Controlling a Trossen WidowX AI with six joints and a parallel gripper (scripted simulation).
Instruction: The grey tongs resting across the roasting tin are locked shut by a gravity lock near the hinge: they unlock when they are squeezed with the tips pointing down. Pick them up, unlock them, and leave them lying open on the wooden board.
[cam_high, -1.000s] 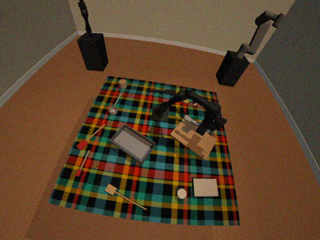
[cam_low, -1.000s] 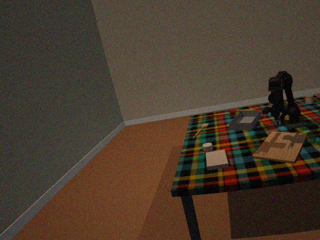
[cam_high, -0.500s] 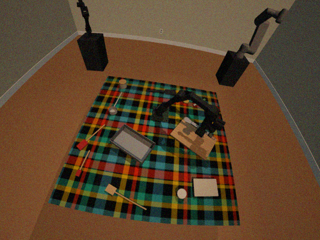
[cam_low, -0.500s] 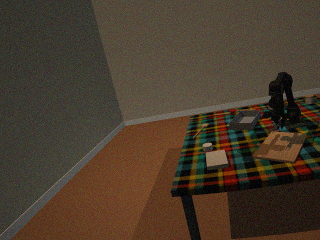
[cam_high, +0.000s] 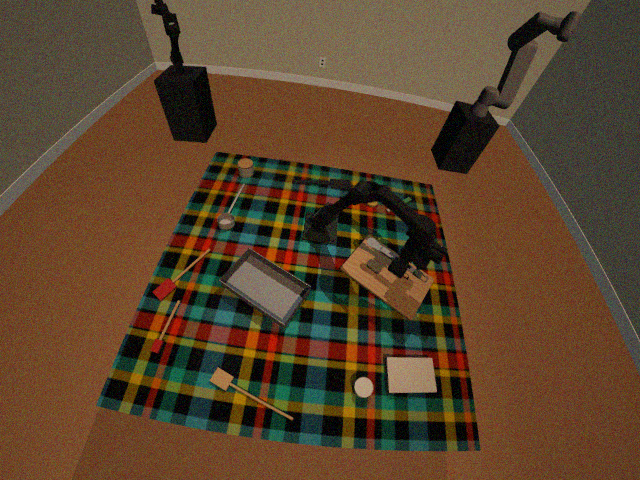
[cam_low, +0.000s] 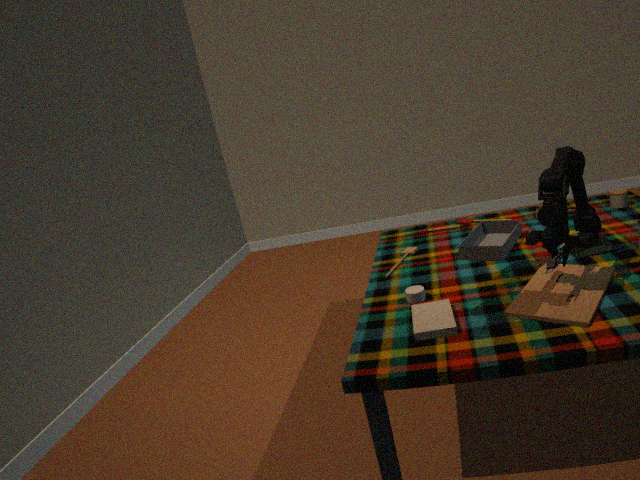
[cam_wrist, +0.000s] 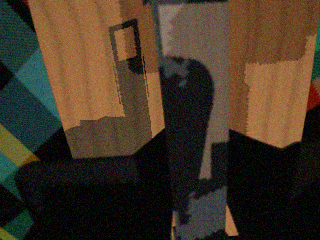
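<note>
My gripper tip is 1 cm past the wooden board, 1 cm to the left of it and 9 cm above it. Also, from my gripper tip: grey roasting tin 11 cm ahead, 52 cm to the right, 6 cm below; white tile 40 cm ahead, 4 cm to the left, 8 cm below; white disc 44 cm ahead, 14 cm to the right, 8 cm below.
</note>
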